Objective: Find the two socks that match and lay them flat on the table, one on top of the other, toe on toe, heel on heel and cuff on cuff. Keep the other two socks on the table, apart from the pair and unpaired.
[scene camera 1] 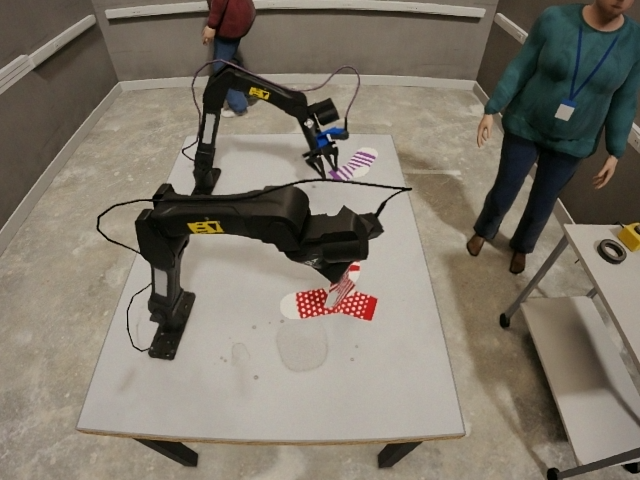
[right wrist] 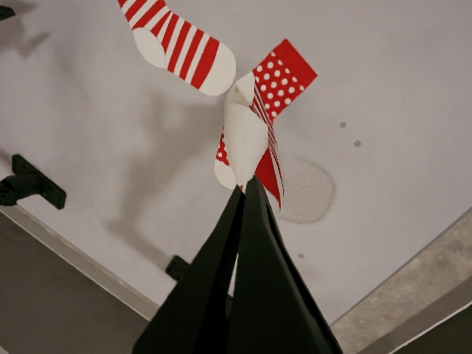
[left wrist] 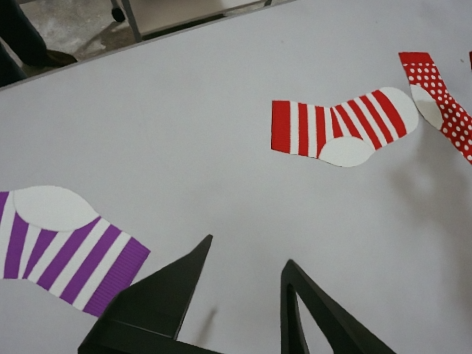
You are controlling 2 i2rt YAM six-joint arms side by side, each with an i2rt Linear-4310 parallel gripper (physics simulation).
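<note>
A red-and-white striped sock [scene camera 1: 355, 275] [left wrist: 357, 125] [right wrist: 185, 50] lies flat, mostly hidden by the right arm in scene camera 1. My right gripper [right wrist: 251, 182] is shut on a second red-and-white striped sock [scene camera 1: 340, 293] [right wrist: 245, 135], which hangs twisted over the red dotted sock [scene camera 1: 312, 303] [left wrist: 452, 110] [right wrist: 280, 82]. I cannot tell whether they touch. The dotted sock lies on the table. The purple-and-white striped sock [scene camera 1: 363, 159] [left wrist: 75, 250] lies flat. My left gripper [scene camera 1: 330, 174] [left wrist: 248, 254] is partly open and empty, beside the purple cuff.
The table [scene camera 1: 232, 403] carries both arm bases, the left arm's [scene camera 1: 206, 180] and the right arm's [scene camera 1: 172, 325]. A person in a green sweater [scene camera 1: 558, 87] stands past the table's right edge, near a white cart [scene camera 1: 573, 237]. Another person [scene camera 1: 232, 20] stands behind the table.
</note>
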